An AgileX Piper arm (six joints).
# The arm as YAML. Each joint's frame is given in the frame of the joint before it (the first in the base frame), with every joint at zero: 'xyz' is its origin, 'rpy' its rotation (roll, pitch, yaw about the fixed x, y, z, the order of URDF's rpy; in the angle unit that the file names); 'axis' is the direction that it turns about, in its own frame. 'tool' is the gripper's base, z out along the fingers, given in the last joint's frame.
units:
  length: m
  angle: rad
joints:
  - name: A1
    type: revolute
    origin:
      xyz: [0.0, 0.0, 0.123]
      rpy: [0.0, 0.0, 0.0]
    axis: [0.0, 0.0, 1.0]
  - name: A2
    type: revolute
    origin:
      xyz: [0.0, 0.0, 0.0]
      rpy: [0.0, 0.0, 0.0]
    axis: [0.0, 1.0, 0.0]
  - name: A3
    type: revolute
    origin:
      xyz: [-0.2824, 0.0, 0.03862]
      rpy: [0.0, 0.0, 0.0]
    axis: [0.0, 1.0, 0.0]
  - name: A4
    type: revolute
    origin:
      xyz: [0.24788, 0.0, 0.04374]
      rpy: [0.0, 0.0, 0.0]
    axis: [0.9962, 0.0, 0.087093]
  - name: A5
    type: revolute
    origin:
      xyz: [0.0, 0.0, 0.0]
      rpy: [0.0, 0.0, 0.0]
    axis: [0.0, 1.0, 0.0]
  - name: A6
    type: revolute
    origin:
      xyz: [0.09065, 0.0, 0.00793]
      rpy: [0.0, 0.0, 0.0]
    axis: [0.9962, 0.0, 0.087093]
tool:
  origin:
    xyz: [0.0, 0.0, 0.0]
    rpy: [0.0, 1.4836, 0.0]
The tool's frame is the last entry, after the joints.
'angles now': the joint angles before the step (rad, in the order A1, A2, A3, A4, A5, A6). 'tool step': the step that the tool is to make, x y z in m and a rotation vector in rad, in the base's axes. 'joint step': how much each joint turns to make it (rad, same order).
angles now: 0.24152 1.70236 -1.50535 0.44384 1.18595 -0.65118
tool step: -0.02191 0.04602 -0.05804 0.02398 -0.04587 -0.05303
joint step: 0.16096 -0.01162 0.25623 0.02207 -0.35595 0.06638
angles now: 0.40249 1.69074 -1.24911 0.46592 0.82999 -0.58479
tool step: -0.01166 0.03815 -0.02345 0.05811 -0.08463 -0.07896
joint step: 0.13320 0.02178 0.08976 0.01037 -0.27603 0.11246
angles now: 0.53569 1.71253 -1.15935 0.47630 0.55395 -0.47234
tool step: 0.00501 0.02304 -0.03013 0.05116 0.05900 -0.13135
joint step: 0.05655 0.09448 0.00100 0.01063 -0.12339 0.16660
